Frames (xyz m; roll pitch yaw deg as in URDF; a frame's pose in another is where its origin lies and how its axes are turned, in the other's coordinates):
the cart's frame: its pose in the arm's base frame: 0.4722 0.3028 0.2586 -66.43 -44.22 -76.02
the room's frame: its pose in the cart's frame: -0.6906 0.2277 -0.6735 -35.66 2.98 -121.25
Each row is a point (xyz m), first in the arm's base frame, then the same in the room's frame.
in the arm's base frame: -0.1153 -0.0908 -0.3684
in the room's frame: -0.2720 0.3802 0.0301
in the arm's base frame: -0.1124 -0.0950 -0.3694
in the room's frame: -0.2772 0.3804 0.0299
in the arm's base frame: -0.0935 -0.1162 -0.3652
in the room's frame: -0.3042 0.3842 0.0387
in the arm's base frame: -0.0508 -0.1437 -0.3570
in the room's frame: -0.3496 0.3805 0.0626
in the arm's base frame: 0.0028 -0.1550 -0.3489
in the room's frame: -0.3889 0.3612 0.0965
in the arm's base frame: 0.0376 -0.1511 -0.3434
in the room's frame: -0.4056 0.3423 0.1215
